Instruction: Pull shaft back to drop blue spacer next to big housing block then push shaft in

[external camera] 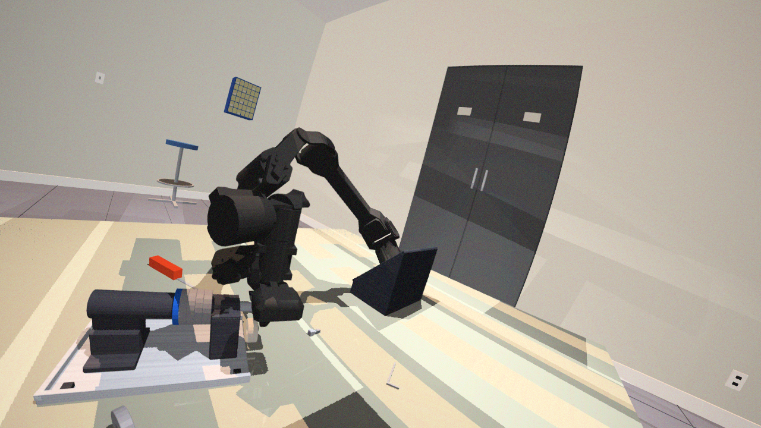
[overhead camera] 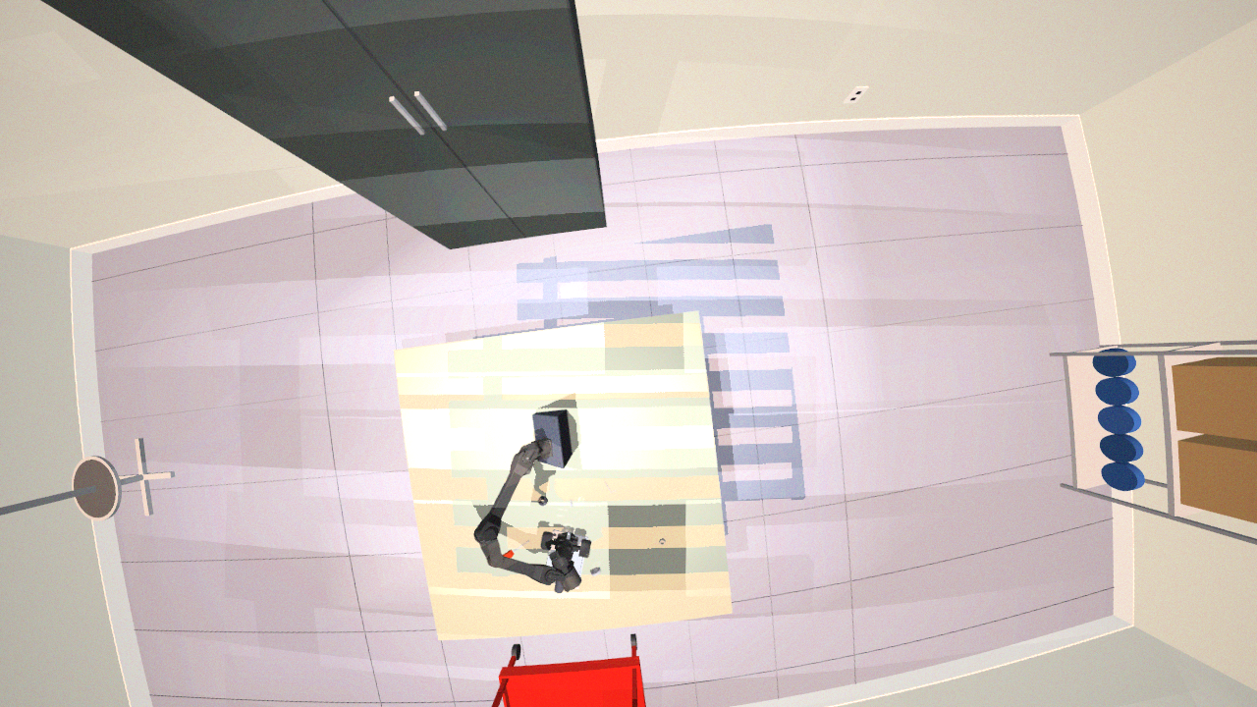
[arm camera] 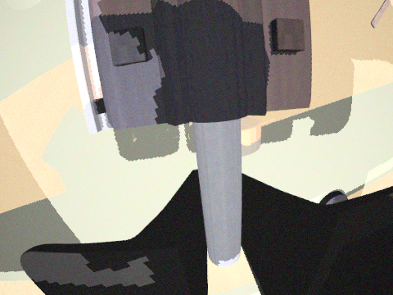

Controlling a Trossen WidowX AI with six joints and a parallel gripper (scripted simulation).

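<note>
The cream ring is 1 cm ahead of my gripper tip, 2 cm to the right of it and 3 cm below it. From my gripper tip the other things lie so: grey shaft (5 cm ahead, 1 cm to the right, 3 cm above); then blue spacer (12 cm ahead, 3 cm to the right, 3 cm above); then bolt (11 cm behind, 4 cm below).
</note>
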